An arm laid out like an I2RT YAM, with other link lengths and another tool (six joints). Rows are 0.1 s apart.
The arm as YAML. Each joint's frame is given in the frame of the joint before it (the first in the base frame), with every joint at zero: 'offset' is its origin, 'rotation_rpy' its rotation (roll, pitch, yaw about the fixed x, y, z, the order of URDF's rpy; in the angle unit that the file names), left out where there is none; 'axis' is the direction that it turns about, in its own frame. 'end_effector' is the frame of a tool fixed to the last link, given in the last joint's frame.
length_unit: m
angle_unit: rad
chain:
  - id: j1
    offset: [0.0, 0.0, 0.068]
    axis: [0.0, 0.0, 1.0]
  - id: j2
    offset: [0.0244, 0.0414, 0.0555]
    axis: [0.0, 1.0, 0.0]
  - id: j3
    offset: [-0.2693, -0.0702, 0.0]
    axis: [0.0, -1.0, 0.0]
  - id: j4
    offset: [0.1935, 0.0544, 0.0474]
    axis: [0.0, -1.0, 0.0]
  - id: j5
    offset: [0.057, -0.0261, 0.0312]
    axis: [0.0, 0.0, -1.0]
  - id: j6
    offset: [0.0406, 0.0, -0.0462]
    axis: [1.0, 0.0, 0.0]
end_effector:
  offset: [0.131, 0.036, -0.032]
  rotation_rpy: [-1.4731, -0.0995, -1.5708]
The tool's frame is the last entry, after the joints.
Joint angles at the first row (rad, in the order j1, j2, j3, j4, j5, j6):
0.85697, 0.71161, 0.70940, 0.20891, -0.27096, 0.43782
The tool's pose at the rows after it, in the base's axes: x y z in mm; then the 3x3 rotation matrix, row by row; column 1 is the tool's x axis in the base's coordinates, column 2 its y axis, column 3 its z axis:
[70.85, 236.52, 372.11], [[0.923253, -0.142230, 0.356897], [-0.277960, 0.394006, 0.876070], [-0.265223, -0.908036, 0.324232]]
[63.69, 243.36, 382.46], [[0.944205, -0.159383, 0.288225], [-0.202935, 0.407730, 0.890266], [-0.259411, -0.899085, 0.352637]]
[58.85, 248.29, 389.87], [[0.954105, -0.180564, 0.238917], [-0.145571, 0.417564, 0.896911], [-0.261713, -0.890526, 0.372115]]
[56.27, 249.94, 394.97], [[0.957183, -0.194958, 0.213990], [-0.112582, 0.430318, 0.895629], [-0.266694, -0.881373, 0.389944]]
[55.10, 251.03, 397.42], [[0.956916, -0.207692, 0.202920], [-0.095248, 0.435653, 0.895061], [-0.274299, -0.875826, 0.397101]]
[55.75, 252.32, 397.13], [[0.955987, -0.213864, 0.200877], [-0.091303, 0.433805, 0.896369], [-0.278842, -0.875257, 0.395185]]
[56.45, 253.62, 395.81], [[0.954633, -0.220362, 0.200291], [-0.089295, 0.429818, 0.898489], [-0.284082, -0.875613, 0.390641]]
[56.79, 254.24, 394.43], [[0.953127, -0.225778, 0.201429], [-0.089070, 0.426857, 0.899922], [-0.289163, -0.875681, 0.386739]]
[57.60, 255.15, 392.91], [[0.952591, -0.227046, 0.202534], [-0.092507, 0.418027, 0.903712], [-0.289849, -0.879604, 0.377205]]
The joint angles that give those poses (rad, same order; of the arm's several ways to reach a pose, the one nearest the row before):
0.85747, 0.74844, 0.71869, 0.28111, -0.34433, 0.46227
0.85654, 0.79118, 0.73466, 0.34807, -0.41311, 0.49165
0.85717, 0.82546, 0.74598, 0.40147, -0.46064, 0.52314
0.85612, 0.84137, 0.74703, 0.44263, -0.48385, 0.55038
0.85727, 0.85069, 0.74817, 0.46190, -0.49323, 0.56819
0.85653, 0.85851, 0.74857, 0.46785, -0.49702, 0.57343
0.85655, 0.86513, 0.74705, 0.47092, -0.49933, 0.57677
0.85739, 0.86738, 0.74409, 0.47132, -0.49887, 0.57928
0.85601, 0.87130, 0.74913, 0.45877, -0.50150, 0.57382

